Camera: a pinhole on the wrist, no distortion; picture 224 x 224 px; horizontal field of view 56.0 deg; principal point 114.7 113.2 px. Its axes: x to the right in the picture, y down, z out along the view. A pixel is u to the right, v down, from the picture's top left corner.
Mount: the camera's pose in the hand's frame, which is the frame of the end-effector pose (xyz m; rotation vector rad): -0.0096 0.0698 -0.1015 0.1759 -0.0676 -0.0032
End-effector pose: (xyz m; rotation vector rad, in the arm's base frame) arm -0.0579 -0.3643 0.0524 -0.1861 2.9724 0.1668
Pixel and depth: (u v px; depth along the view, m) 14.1 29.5 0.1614
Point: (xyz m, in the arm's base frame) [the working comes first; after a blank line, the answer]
In the camera's frame: -0.0771 -0.0641 0.1614

0.0462 -0.3688 0.0264
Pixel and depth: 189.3 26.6 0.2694
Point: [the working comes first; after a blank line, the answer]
In the camera's frame: 0.0954 -0.1108 0.2694

-0.0901 -0.4399 -0.1148
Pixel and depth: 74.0 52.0 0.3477
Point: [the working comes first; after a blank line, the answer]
In the camera's frame: -0.0672 -0.1010 0.3477

0.0846 -0.4151 -0.1540
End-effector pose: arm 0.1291 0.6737 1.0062 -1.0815 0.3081 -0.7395
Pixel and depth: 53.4 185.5 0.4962
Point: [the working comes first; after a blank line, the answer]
In the camera's frame: -0.1444 0.1703 0.4962

0.2828 1.1195 1.0355
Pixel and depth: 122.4 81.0 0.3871
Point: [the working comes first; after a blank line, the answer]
In the camera's frame: 0.0142 -0.0592 0.3871

0.2440 0.8581 1.1764
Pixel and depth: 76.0 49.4 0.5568
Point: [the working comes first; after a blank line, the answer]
In the camera's frame: -0.1023 -0.1686 0.5568

0.1773 1.0043 1.3453
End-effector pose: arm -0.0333 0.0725 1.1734 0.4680 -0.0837 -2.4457
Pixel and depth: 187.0 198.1 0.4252
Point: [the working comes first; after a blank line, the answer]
In the camera's frame: 0.1459 0.1714 0.4252

-0.1417 -0.1409 1.5010
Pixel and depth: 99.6 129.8 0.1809
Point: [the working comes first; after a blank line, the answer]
In the camera's frame: -0.0130 0.0143 0.1809

-0.0047 0.0478 1.2660
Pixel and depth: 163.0 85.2 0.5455
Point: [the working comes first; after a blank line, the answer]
In the camera's frame: 0.1251 -0.0725 0.5455

-0.2992 0.0794 1.5339
